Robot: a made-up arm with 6 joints.
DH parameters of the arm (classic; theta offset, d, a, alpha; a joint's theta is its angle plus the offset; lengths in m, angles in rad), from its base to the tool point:
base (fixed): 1.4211 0 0.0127 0
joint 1: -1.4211 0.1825 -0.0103 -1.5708
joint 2: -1.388 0 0.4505 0
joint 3: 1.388 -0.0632 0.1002 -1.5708
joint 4: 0 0.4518 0.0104 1.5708
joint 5: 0 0.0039 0.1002 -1.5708
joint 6: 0.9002 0 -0.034 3.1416
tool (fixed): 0.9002 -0.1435 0 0
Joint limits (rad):
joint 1: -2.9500..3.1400
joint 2: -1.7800..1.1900
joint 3: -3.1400..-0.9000
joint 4: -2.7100..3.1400
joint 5: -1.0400..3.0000
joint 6: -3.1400..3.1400
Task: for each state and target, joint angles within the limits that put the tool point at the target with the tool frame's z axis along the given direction. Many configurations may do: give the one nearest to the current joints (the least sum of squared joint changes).
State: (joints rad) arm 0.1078 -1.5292 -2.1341 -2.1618 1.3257 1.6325
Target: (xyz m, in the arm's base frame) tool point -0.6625 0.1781 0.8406 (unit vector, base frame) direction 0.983 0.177 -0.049
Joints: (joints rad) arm -0.4745 -1.5817 -1.6134 -2.4866 1.4793 1.5875
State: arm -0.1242 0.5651 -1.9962 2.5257 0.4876 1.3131
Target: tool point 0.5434 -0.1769 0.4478 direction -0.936 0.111 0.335
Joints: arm -0.0951 -0.1607 -1.1318 2.8118 -0.0669 1.3883
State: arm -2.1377 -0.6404 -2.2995 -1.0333 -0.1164 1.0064
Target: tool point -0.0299 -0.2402 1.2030 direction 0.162 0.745 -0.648
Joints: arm -1.7284 -0.2182 -2.1680 -0.3732 0.1183 1.0801
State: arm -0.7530 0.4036 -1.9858 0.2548 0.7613 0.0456
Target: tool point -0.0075 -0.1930 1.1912 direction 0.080 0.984 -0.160
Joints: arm -1.3581 -0.2156 -2.4985 -0.3458 1.0036 0.2256
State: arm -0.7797 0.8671 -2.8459 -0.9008 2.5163 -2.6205
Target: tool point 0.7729 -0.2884 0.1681 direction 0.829 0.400 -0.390
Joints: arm -0.1066 1.1443 -2.1389 -1.3699 2.6225 -2.5837
